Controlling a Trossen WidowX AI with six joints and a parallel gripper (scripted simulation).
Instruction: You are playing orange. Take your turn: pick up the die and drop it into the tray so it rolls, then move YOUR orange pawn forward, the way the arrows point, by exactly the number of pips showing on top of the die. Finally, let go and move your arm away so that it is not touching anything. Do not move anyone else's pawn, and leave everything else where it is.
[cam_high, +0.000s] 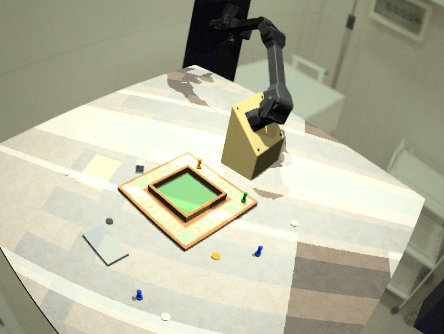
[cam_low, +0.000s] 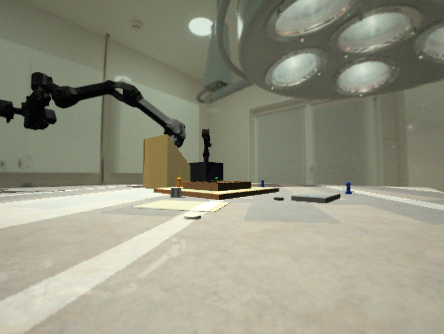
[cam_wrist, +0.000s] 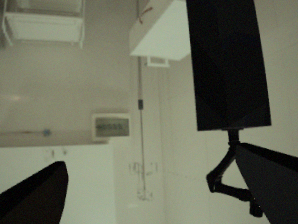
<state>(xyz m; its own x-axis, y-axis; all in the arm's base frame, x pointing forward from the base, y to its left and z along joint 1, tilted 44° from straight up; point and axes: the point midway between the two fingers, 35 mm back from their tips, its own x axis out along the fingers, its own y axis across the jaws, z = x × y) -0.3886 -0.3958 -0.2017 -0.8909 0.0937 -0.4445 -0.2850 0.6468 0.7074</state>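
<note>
The white die is 71 cm ahead of my gripper tip, 26 cm to the left of it and 25 cm below it. The rest, counted from my gripper tip: green pawn (59 cm ahead, 55 cm to the left, 24 cm below); then orange pawn (58 cm ahead, 37 cm to the left, 24 cm below); then green tray (69 cm ahead, 43 cm to the left, 26 cm below).
</note>
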